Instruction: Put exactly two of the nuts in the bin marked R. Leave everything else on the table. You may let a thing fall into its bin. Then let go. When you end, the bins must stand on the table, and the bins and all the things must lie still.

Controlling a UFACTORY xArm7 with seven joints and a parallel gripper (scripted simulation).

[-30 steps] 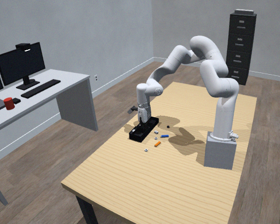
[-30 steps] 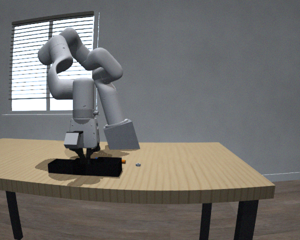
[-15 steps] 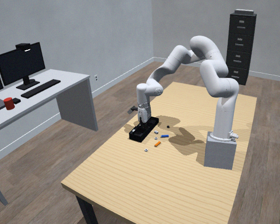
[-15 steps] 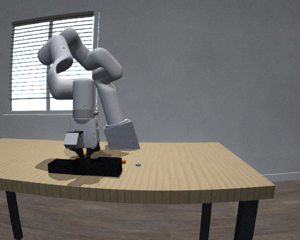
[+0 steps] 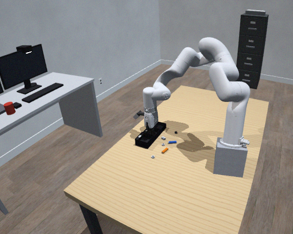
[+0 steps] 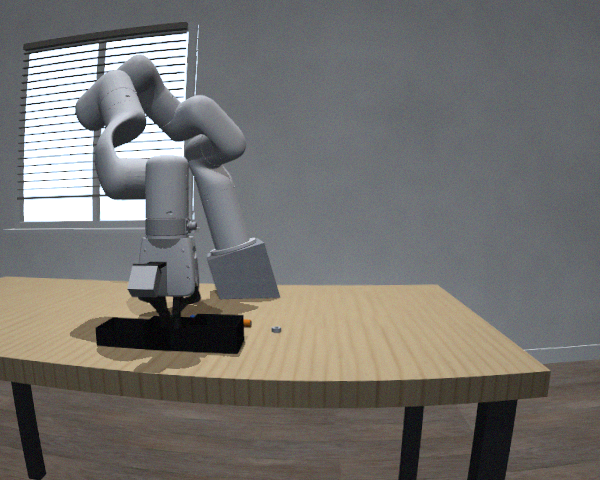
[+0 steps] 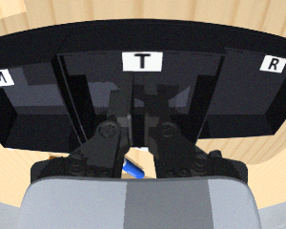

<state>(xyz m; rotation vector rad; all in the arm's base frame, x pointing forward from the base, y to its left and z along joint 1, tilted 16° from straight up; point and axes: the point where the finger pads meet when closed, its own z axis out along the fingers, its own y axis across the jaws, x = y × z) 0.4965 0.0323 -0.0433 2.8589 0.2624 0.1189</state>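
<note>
The black bin is 10 mm below my hand. From my hand the other things lie so: blue piece (150 mm behind, 10 mm to the right, 30 mm below); then small black piece (110 mm behind, 110 mm to the right, 30 mm below); then orange piece (150 mm behind, 80 mm to the left, 30 mm below).
</note>
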